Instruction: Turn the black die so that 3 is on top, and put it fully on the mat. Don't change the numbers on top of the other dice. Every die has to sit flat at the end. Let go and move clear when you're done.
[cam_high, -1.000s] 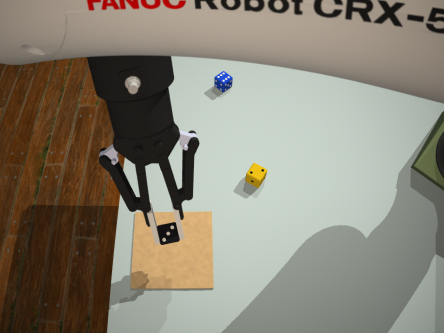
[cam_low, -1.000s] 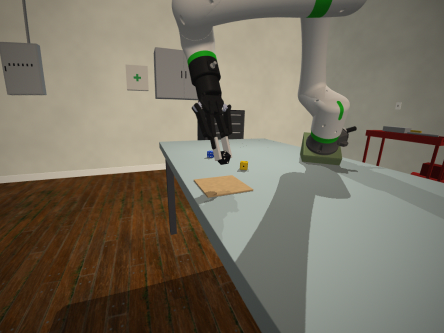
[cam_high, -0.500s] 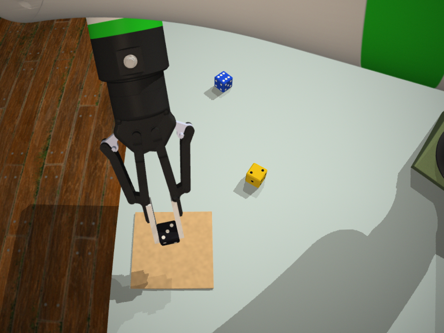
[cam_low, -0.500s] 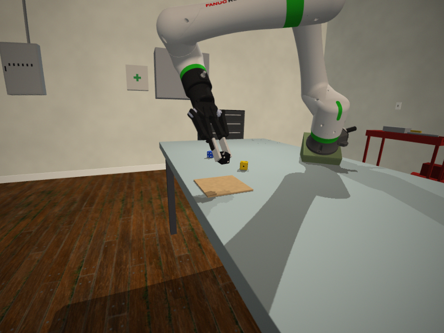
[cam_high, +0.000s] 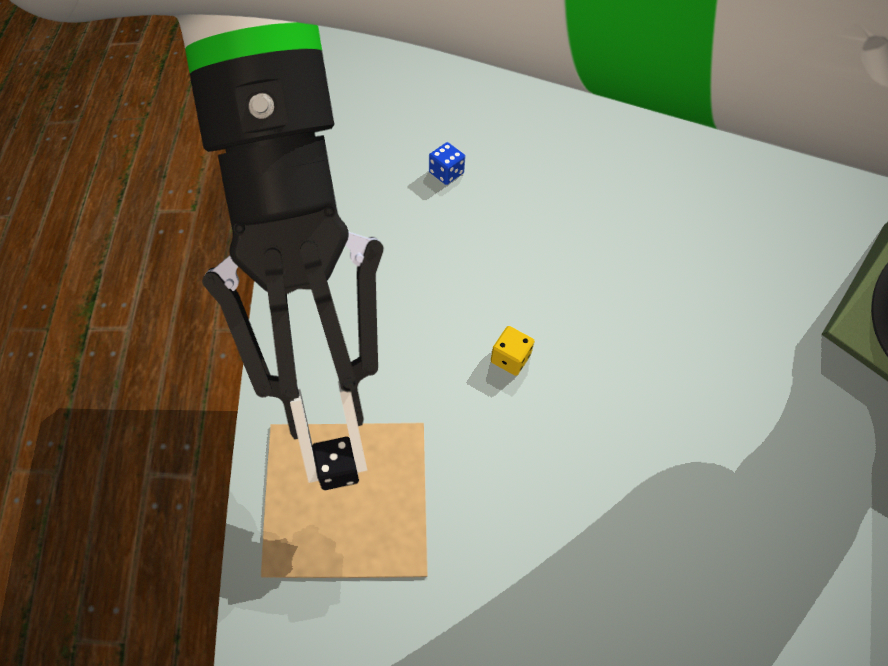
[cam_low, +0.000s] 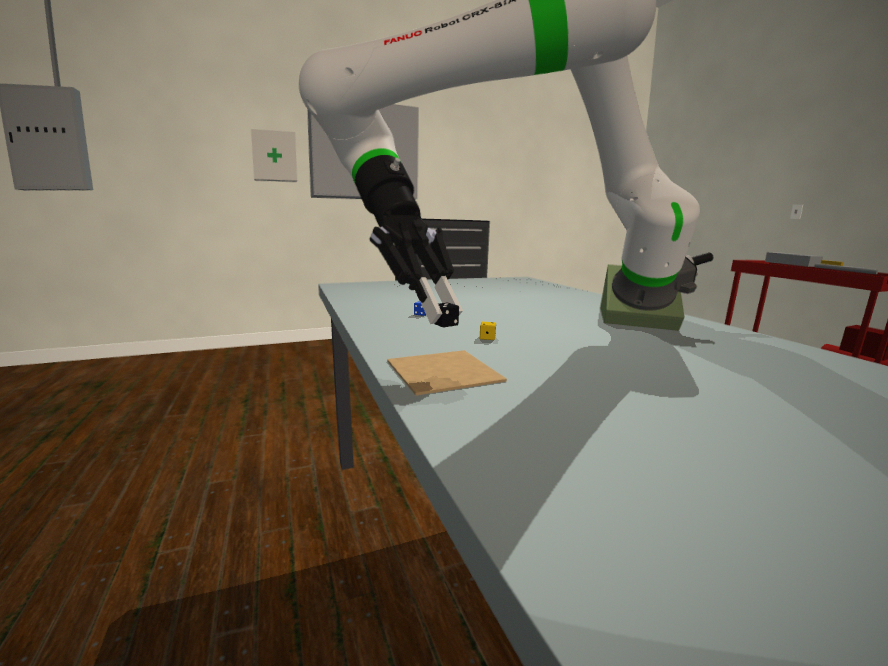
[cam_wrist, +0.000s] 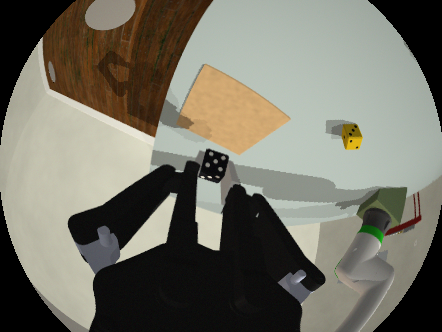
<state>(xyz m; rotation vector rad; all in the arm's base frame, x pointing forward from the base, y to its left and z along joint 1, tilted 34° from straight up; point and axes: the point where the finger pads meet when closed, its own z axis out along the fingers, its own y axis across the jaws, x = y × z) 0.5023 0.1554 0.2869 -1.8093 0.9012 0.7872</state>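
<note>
My gripper is now 2 cm to the right of the black die, 2 cm above it and 1 cm past it. From my hand the other things lie so: yellow die 16 cm to the right, 12 cm behind, 9 cm below; blue die 37 cm to the right, 9 cm below; tan mat 11 cm below, 2 cm to the left, 1 cm behind.
</note>
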